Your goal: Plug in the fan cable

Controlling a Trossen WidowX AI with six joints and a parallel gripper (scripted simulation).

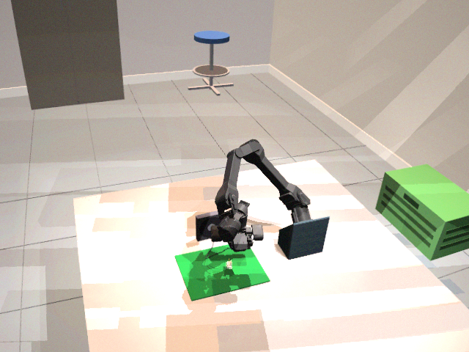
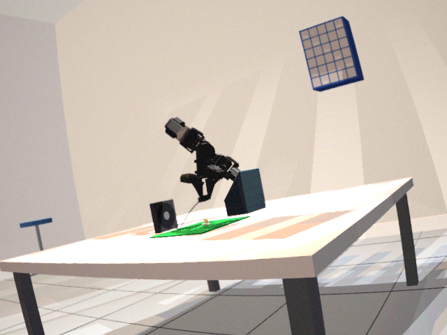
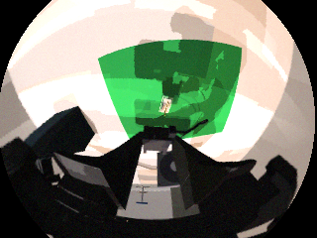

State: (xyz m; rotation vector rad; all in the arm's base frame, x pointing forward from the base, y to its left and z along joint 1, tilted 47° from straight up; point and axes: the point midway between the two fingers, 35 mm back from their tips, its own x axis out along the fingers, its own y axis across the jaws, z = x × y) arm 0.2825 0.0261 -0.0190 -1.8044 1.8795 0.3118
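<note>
Right now the pale four-pin header is 20 mm ahead of my gripper tip, 10 mm to the right of it and 100 mm below it. Also, from my gripper tip: dark plug: 10 mm to the right; then green board: 50 mm ahead, 110 mm below; then black fan: 50 mm ahead, 190 mm to the right, 40 mm below.
</note>
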